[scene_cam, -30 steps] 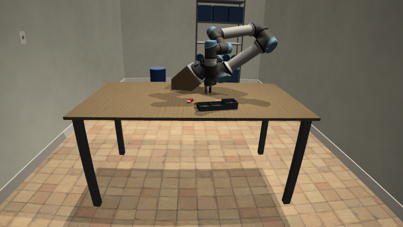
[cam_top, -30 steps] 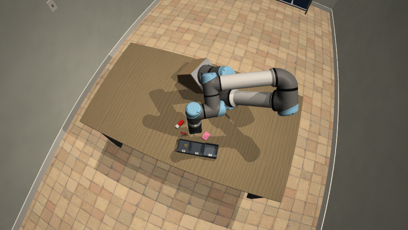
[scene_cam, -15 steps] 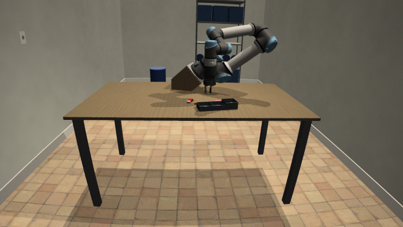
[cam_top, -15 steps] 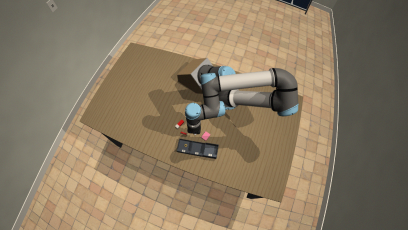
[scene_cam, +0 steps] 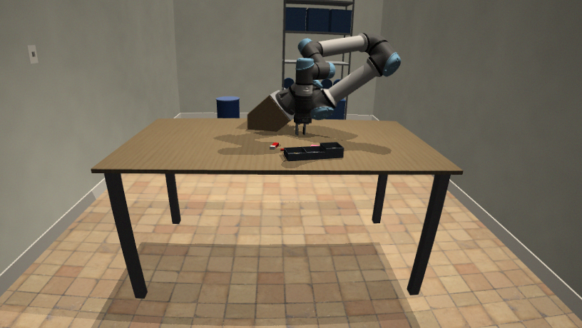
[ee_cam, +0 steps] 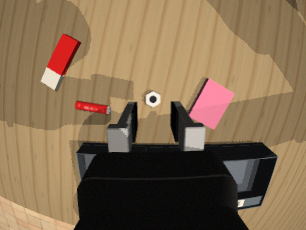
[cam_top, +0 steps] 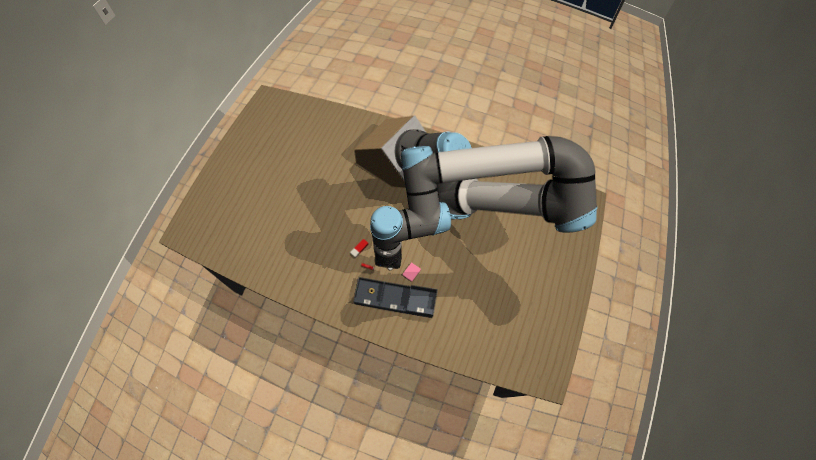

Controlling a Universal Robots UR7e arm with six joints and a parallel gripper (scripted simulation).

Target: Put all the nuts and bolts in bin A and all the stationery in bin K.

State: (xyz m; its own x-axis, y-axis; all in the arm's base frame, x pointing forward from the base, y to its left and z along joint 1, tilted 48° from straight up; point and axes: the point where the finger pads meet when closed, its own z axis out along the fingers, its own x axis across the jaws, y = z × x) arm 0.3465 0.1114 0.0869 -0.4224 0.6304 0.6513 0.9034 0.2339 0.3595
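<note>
The white nut is 8 cm below my hand. Also, from my hand: pink flat block: 2 cm behind, 7 cm to the left, 8 cm below; then red cylinder: 4 cm ahead, 6 cm to the right, 8 cm below; then three joined bins: 8 cm ahead, 7 cm to the left, 7 cm below.
</note>
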